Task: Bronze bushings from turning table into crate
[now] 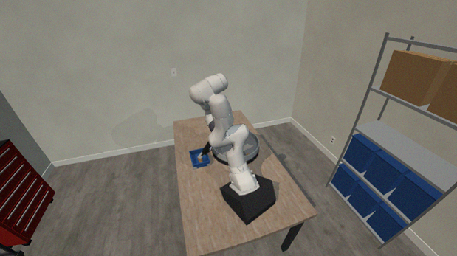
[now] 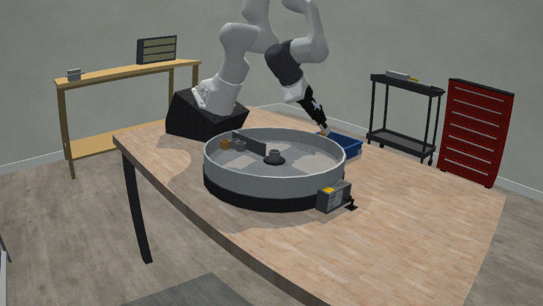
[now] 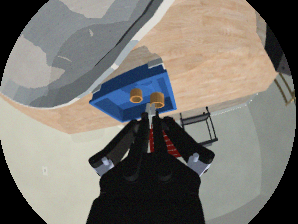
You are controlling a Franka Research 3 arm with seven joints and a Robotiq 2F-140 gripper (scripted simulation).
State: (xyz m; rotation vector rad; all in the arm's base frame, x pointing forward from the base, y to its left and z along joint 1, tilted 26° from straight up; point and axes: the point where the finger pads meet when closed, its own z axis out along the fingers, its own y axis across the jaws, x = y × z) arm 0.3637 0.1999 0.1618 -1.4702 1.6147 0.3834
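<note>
The blue crate is 40 mm ahead of my hand, 20 mm to the left of it and 60 mm below it. From my hand the other things lie so: grey round turning table 80 mm ahead, 320 mm to the right, 40 mm below; grey turning table 100 mm ahead, 320 mm to the right, 40 mm below.
</note>
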